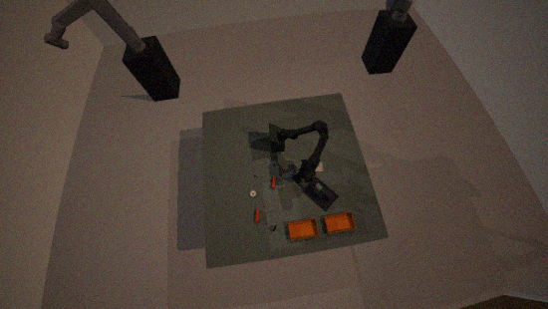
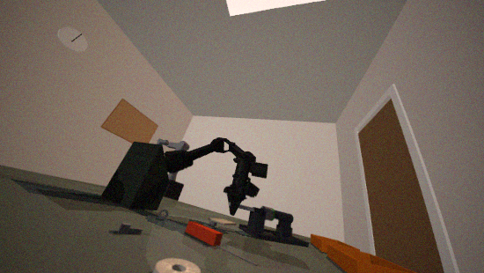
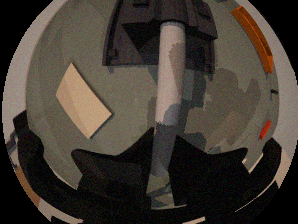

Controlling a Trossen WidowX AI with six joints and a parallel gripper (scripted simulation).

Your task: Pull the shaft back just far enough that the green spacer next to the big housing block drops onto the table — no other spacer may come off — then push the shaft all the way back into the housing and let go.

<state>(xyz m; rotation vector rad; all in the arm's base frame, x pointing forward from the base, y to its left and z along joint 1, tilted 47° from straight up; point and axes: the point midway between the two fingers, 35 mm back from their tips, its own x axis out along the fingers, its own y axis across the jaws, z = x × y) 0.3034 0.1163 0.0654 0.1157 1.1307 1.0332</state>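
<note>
The grey shaft is 70 mm ahead of my gripper tip, 50 mm to the left of it and 30 mm above it. From my gripper tip the other things lie so: white ring: 390 mm to the right, 80 mm ahead, 40 mm below; beige card: 120 mm to the left, 70 mm behind, 40 mm below; greenish spacer: 130 mm ahead, 100 mm to the left, 30 mm above.
</note>
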